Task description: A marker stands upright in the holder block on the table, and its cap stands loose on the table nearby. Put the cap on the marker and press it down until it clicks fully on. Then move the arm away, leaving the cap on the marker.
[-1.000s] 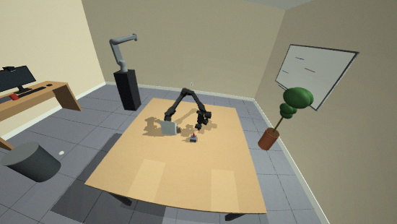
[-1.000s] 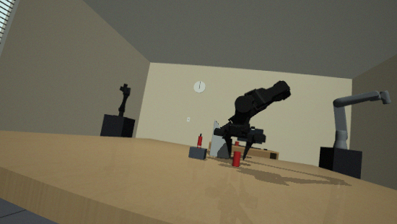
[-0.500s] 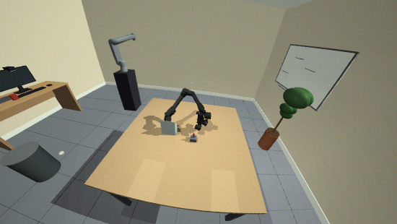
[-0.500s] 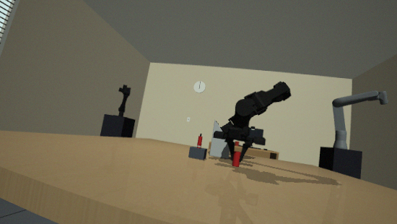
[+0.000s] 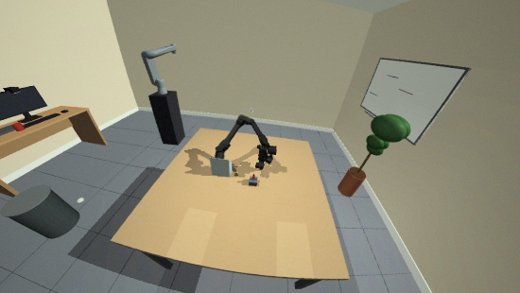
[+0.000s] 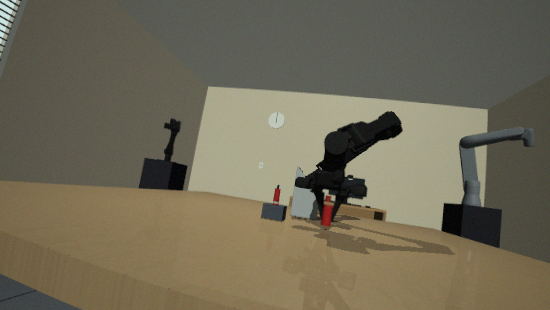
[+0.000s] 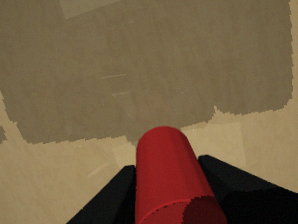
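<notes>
My gripper tip is 60 mm past the holder block, 150 mm to the left of it and 10 mm above it. Round my gripper tip: red cap (10 mm above).
</notes>
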